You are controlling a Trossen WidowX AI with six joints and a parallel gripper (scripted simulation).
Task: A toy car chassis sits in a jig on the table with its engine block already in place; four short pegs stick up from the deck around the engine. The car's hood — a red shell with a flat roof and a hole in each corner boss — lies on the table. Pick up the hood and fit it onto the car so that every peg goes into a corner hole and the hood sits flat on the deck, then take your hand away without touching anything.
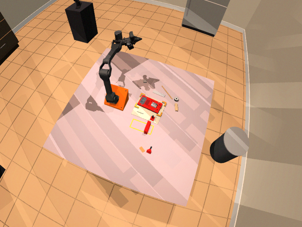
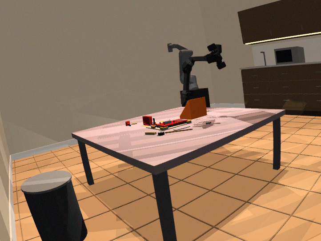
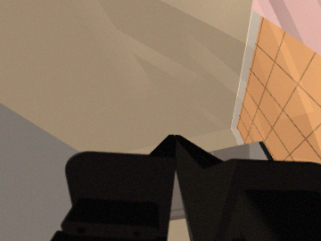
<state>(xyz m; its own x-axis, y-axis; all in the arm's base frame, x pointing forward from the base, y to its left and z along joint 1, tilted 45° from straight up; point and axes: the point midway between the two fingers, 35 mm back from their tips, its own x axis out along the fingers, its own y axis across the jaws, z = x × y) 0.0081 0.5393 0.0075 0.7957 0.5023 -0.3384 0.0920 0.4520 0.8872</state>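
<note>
The red hood is 51 cm to the right of my gripper tip, 43 cm below it and 30 cm ahead of it. From my gripper tip the other things lie so: black ring: 45 cm below, 43 cm ahead, 13 cm to the right; stick: 46 cm below, 32 cm ahead, 9 cm to the right; grey engine block: 44 cm below, 29 cm to the right, 27 cm ahead.
</note>
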